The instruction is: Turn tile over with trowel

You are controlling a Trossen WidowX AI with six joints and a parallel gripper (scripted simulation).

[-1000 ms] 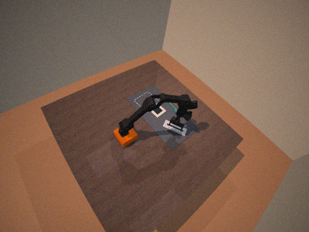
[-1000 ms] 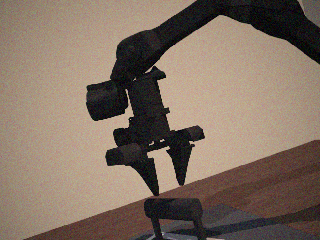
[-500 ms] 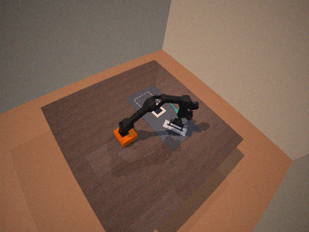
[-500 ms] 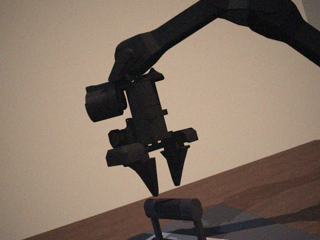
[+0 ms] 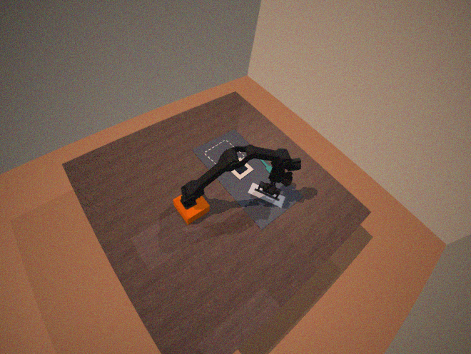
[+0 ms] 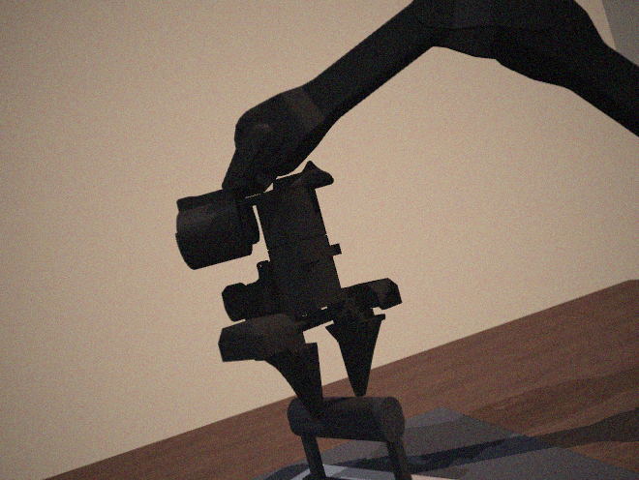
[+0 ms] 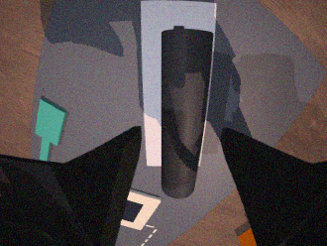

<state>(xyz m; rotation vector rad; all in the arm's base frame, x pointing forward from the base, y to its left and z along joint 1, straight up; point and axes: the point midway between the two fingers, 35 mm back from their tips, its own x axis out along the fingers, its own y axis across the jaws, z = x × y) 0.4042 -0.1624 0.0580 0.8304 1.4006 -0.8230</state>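
My gripper tip is 1 cm short of the trowel, 2 cm to the left of it and 4 cm above it. Round my gripper tip: slim teal tool (13 cm ahead, 17 cm to the left, 8 cm below); grey mat (1 cm behind, 18 cm to the left, 10 cm below); cream tile (2 cm behind, 22 cm to the left, 8 cm below).
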